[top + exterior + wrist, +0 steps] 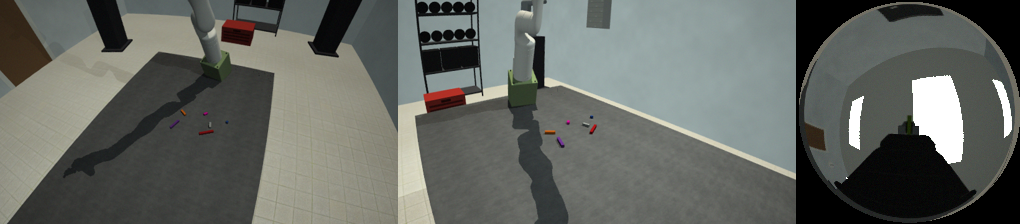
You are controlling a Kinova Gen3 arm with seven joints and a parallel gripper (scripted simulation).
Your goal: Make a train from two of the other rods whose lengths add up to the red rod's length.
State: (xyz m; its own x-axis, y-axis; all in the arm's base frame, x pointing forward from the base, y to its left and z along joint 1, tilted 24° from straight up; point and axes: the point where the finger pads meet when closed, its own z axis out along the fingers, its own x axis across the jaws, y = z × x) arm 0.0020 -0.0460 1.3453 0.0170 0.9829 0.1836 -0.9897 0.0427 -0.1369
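Right now the magenta rod is 137 cm below my hand, 28 cm to the left of it and 16 cm behind it. Also, from my hand: lime rod 1 cm above; purple rod 137 cm below, 13 cm to the left, 7 cm behind; orange rod 137 cm below, 16 cm to the left, 15 cm behind.
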